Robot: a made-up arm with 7 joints.
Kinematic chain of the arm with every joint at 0, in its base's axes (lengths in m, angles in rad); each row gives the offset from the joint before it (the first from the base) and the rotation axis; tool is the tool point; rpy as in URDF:
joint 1: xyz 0 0 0.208 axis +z
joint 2: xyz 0 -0.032 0.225 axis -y
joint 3: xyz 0 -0.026 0.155 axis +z
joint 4: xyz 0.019 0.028 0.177 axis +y
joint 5: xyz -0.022 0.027 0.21 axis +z
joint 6: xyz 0 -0.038 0.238 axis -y
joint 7: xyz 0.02 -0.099 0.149 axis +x
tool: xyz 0 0 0 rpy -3.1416 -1.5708 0
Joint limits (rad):
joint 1: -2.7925..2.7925
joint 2: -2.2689..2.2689
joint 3: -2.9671..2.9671
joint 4: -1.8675..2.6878
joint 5: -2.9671..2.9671
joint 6: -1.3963..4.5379
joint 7: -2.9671..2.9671
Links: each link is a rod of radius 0.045 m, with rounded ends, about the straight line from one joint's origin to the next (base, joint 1, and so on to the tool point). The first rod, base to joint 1, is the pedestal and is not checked.
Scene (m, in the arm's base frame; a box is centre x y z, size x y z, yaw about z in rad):
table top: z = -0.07
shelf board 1: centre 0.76 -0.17 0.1 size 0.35 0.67 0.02 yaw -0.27
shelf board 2: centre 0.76 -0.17 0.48 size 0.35 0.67 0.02 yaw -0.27
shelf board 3: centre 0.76 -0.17 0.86 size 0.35 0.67 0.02 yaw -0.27
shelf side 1: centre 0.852 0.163 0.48 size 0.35 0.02 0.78 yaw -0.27
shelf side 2: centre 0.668 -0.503 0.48 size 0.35 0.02 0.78 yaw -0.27
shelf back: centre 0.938 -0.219 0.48 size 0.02 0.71 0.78 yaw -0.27
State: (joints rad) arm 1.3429 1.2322 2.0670 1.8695 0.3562 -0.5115 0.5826
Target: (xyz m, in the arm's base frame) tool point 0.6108 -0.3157 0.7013
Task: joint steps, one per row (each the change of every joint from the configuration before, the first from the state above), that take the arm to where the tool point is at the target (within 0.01 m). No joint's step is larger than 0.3 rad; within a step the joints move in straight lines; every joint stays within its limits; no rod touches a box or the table.
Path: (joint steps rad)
1: 0.2416 -0.2769 0.1479 0.0576 -0.1353 0.1260 0.0000
2: 0.2416 -0.2768 0.1479 0.0577 -0.1353 0.1259 0.0000
3: 0.2416 -0.2769 0.1479 0.0576 -0.1353 0.1260 0.0000
4: 0.2416 -0.2768 0.1478 0.0576 -0.1353 0.1260 0.0000
5: 0.2416 -0.2769 0.1479 0.0576 -0.1353 0.1259 0.0000
6: 0.2416 -0.2769 0.1479 0.0577 -0.1353 0.1260 0.0000
7: 0.0000 0.2176 0.0043 -0.1886 -0.0488 0.0401 0.0000
8: 0.0000 0.2175 0.0042 -0.1886 -0.0489 0.0400 0.0000
9: 0.0000 0.2175 0.0043 -0.1886 -0.0488 0.0400 0.0000

